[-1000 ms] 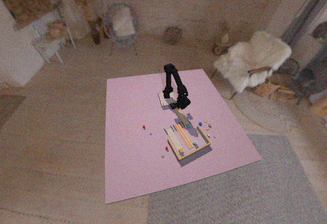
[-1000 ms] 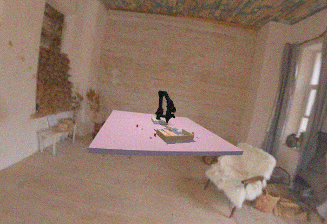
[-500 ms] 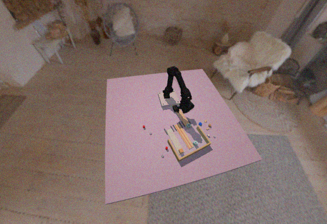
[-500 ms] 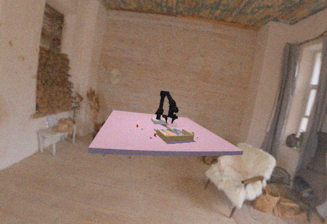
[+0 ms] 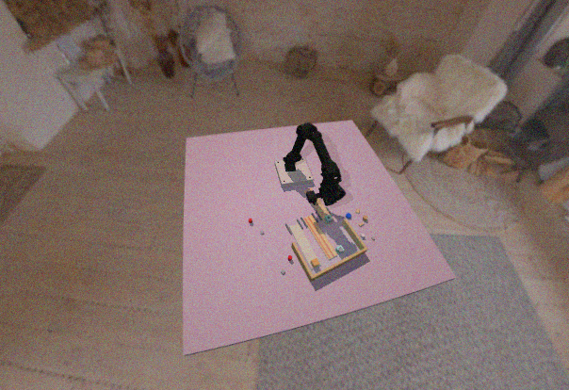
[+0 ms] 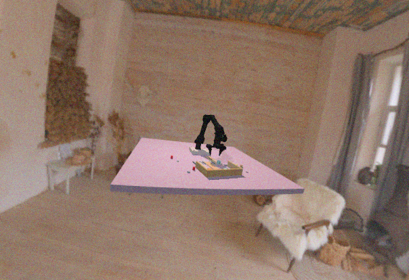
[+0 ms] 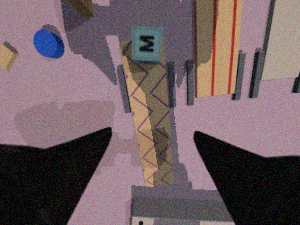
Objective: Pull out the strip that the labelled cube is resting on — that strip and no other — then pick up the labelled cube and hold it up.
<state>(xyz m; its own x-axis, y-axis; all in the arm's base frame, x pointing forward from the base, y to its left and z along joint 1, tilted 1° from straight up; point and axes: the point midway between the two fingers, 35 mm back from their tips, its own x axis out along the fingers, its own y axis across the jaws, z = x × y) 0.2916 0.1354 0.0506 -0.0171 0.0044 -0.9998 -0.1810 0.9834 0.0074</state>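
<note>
Now: gripper tip 15 cm to the right of the blue disc, 7 cm short of it and 5 cm above it.
</note>
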